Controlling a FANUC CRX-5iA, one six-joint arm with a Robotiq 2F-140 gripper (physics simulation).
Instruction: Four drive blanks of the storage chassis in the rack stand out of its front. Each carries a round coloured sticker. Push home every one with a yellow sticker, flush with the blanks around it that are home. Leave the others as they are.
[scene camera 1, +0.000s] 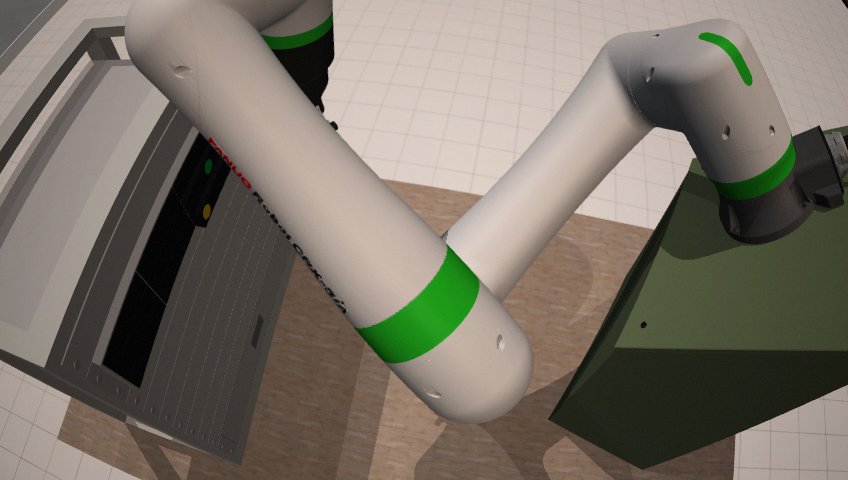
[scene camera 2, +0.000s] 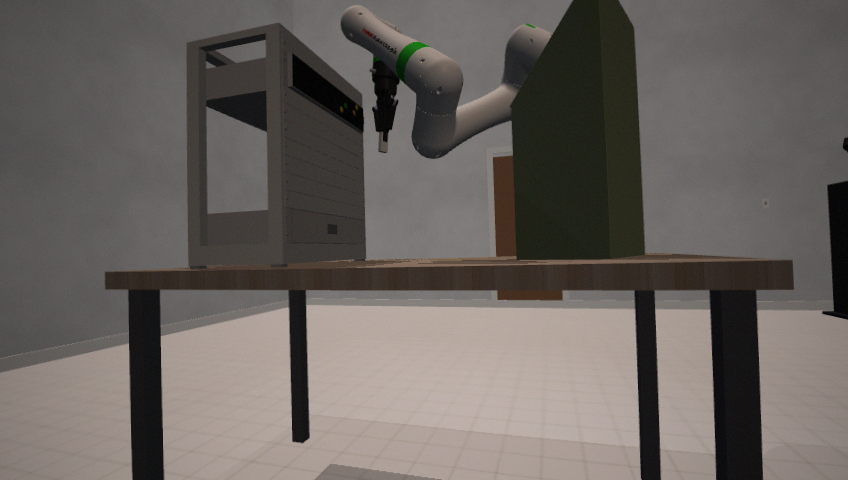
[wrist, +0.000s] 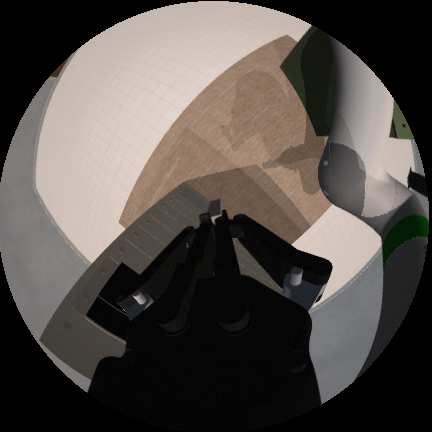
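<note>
The storage chassis (scene camera 1: 133, 333) (scene camera 2: 315, 86) (wrist: 107, 310) is the black band high in the rack (scene camera 1: 243, 368) (scene camera 2: 276, 178) (wrist: 55, 337). In the scene camera 2 view, a green sticker (scene camera 2: 345, 105) has a yellow sticker (scene camera 2: 341, 109) on its left, and two more yellow stickers, an upper one (scene camera 2: 356, 107) and a lower one (scene camera 2: 354, 111), on its right. Scene camera 1 shows a green sticker (scene camera 1: 208, 165) and a yellow sticker (scene camera 1: 206, 211); the arm hides the rest. How far each blank stands out is unclear. My gripper (scene camera 2: 383, 143) (wrist: 217, 207) is shut and empty, pointing down before the rack's front, tips below the chassis.
The rack stands on the wooden table (scene camera 1: 321, 380) (scene camera 2: 446, 276) (wrist: 200, 120). A tall green pedestal (scene camera 1: 731, 297) (scene camera 2: 565, 154) (wrist: 315, 90) stands opposite it. The arm's white link (scene camera 1: 333, 196) (scene camera 2: 437, 71) crosses over the rack's front in the scene camera 1 view.
</note>
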